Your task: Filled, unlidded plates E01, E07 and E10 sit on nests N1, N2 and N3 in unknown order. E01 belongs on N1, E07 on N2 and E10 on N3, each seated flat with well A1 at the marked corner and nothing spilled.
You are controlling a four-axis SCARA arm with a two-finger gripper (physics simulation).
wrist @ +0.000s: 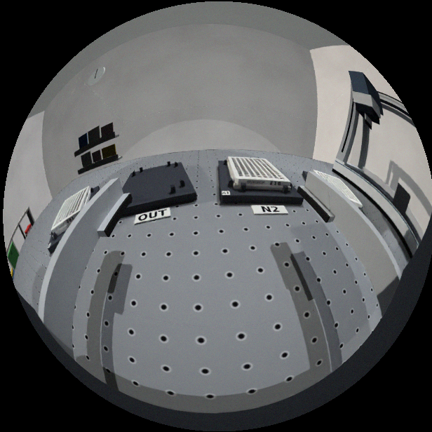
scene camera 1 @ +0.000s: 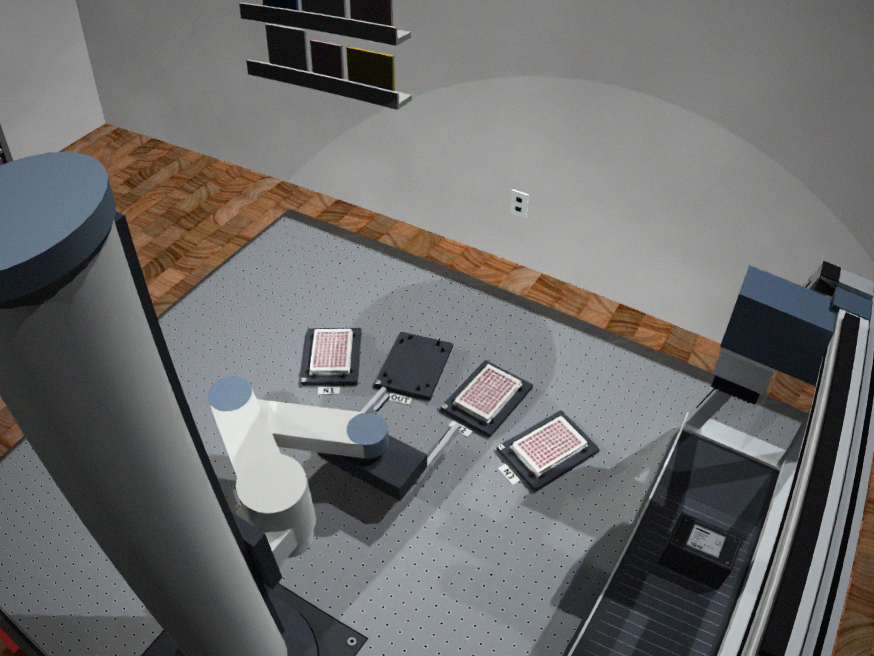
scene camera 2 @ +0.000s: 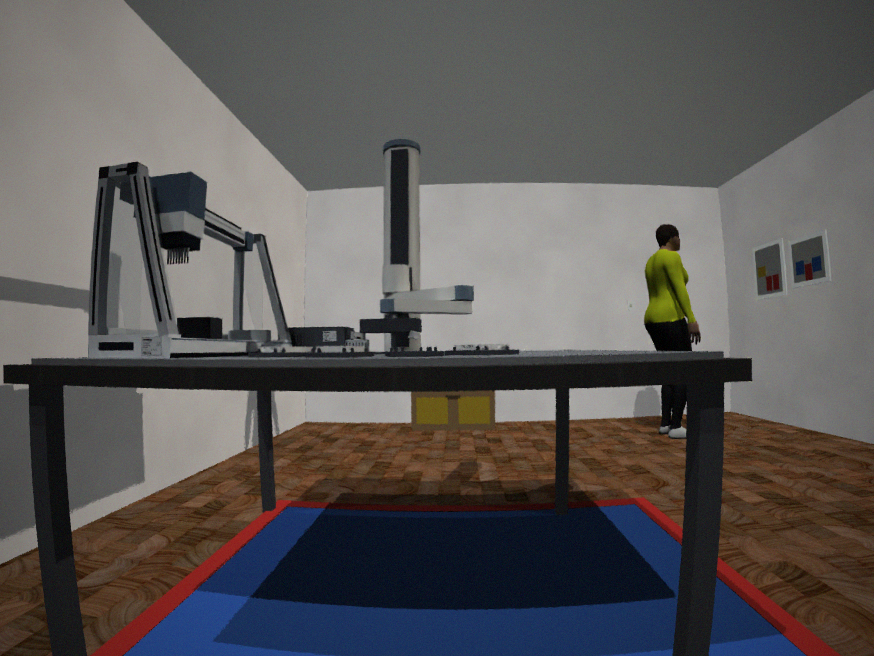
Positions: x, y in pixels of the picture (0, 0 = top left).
Labels:
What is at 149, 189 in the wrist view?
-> An out nest.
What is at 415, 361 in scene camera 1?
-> An out nest.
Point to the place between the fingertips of the gripper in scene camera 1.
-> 420, 408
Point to a nest N2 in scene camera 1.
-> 488, 430

